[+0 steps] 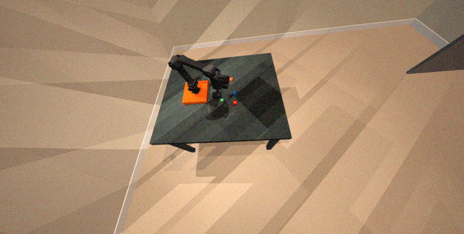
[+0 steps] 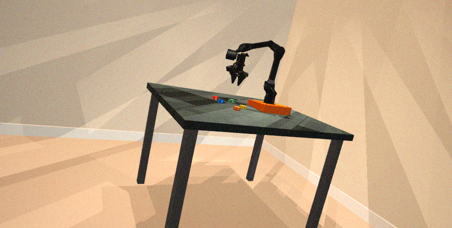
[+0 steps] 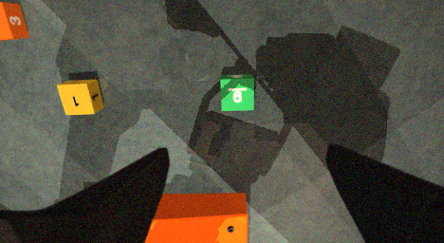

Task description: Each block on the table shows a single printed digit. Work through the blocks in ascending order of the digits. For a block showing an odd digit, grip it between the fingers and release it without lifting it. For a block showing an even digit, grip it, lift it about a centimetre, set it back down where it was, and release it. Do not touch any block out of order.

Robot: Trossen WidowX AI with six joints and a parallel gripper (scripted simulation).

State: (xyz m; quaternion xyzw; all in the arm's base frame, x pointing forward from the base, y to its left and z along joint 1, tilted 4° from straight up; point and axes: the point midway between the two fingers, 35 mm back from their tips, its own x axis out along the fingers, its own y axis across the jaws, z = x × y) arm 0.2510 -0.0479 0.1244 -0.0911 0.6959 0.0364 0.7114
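Right now the yellow block is 3 cm behind my gripper tip, 16 cm to the left of it and 12 cm below it. From my gripper tip the other things lie so: red block (12 cm ahead, 1 cm to the right, 12 cm below); blue block (10 cm ahead, 8 cm to the left, 12 cm below); green block (12 cm below).
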